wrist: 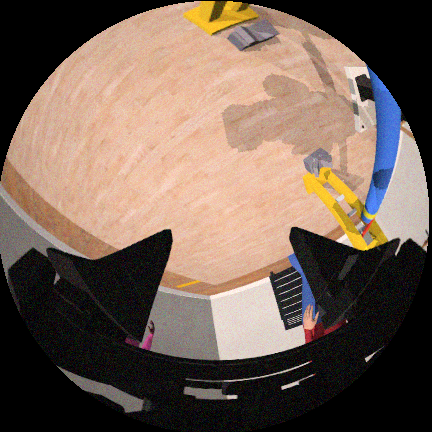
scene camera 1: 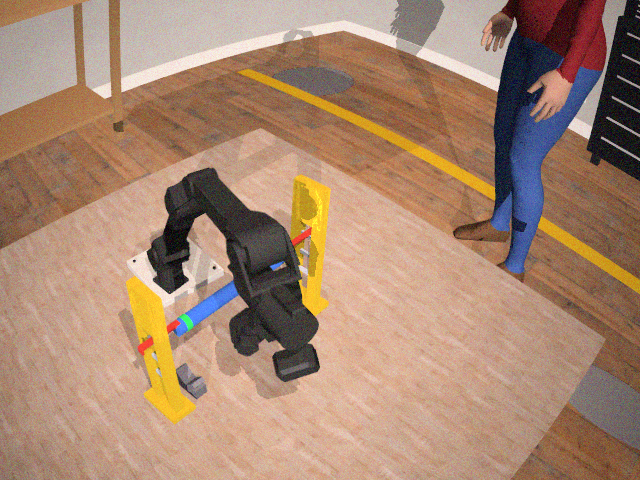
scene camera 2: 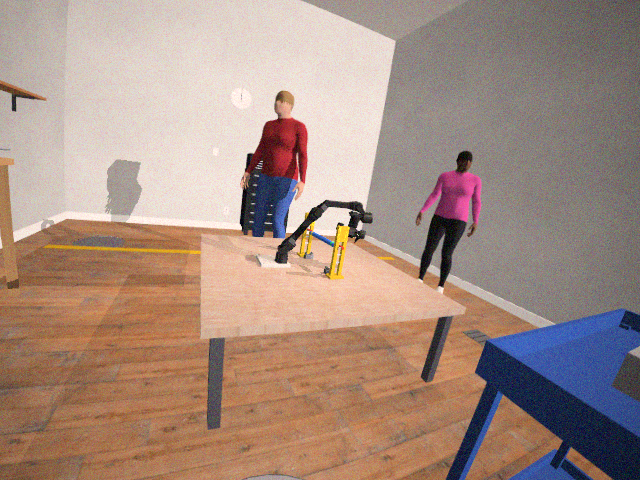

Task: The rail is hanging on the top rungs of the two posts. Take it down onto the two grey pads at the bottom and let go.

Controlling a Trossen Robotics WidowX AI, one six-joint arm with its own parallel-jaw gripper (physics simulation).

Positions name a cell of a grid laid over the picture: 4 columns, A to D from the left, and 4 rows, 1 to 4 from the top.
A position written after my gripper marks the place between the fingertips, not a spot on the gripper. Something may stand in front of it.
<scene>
My gripper (scene camera 1: B3) is open, holding nothing. Also in view: a blue rail (wrist: D2). Further things: a yellow post (scene camera 1: B4), a grey pad (wrist: C1) and a yellow post (scene camera 1: B2).
My gripper also shows in the wrist view (wrist: C3).
</scene>
